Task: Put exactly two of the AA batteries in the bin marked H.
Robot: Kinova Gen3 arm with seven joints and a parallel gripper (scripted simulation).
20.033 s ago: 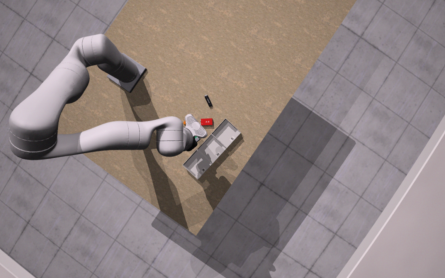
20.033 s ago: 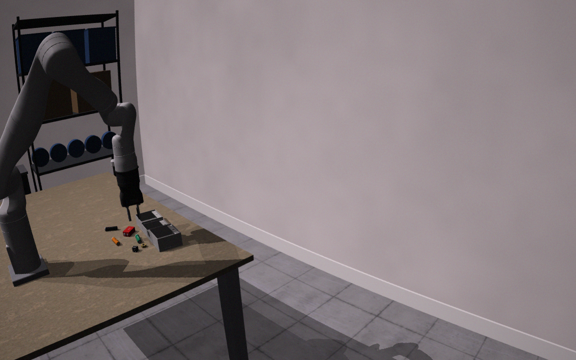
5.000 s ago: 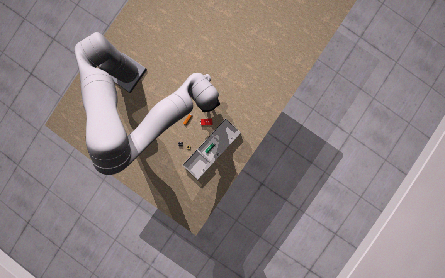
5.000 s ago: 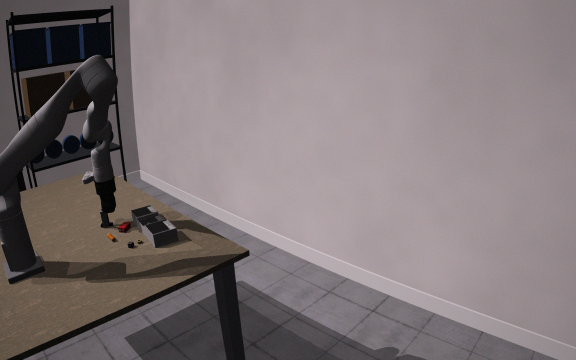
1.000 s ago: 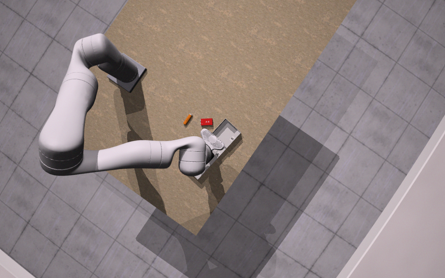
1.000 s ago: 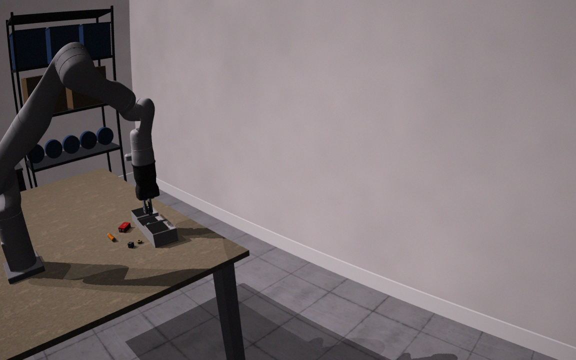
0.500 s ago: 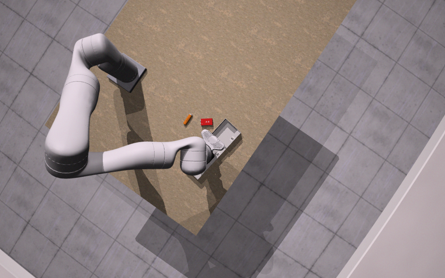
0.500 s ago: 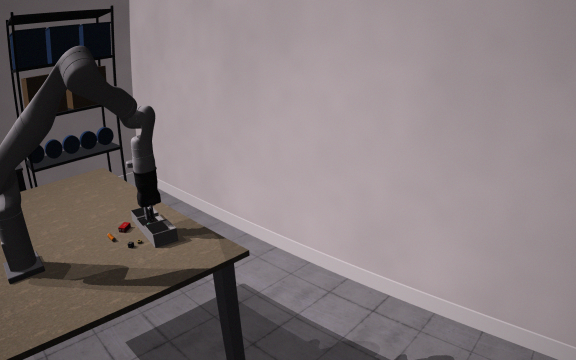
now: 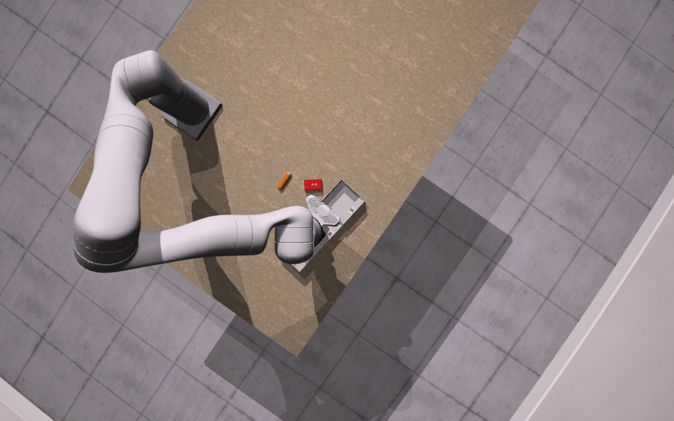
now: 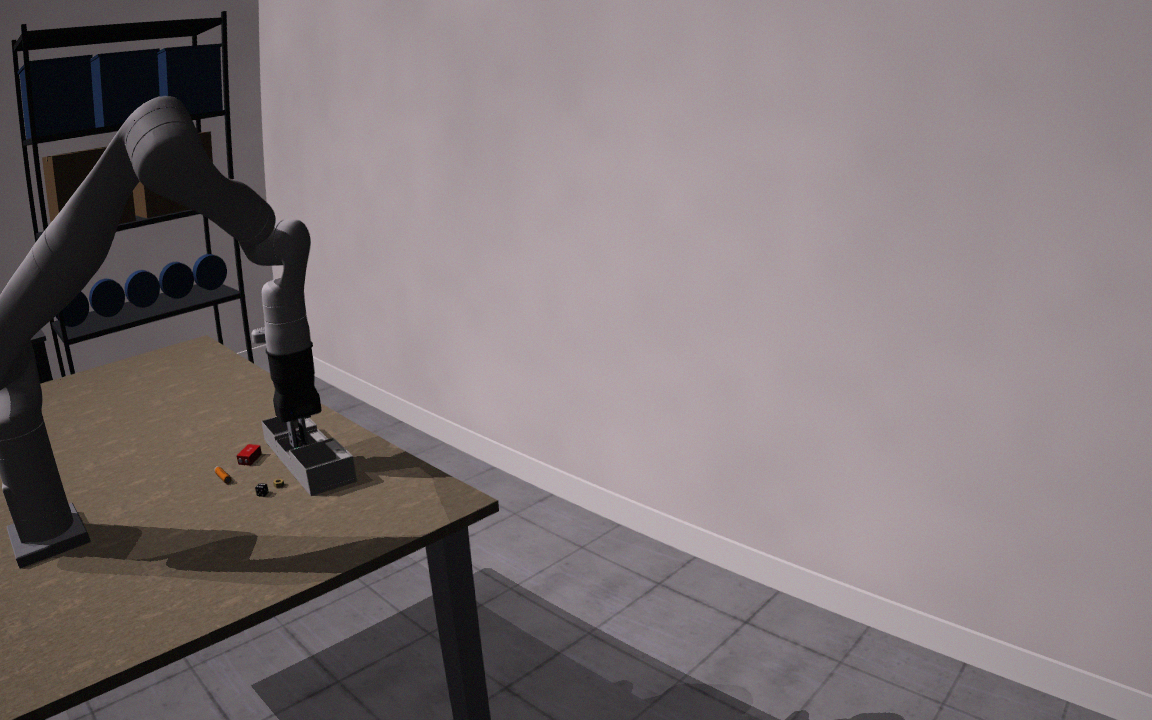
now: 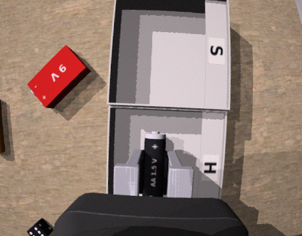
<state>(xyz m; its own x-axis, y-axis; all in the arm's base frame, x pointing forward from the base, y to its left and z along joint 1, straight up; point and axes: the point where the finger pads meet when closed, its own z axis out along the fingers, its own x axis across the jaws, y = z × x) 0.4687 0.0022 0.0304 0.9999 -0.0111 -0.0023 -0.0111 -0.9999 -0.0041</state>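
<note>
Right now the black AA battery is 1 cm below my hand. The rest, counted from my hand: green AA battery 4 cm below; then bin row 3 cm below, 1 cm ahead; then yellow nut 7 cm behind, 6 cm to the right, 5 cm below.
</note>
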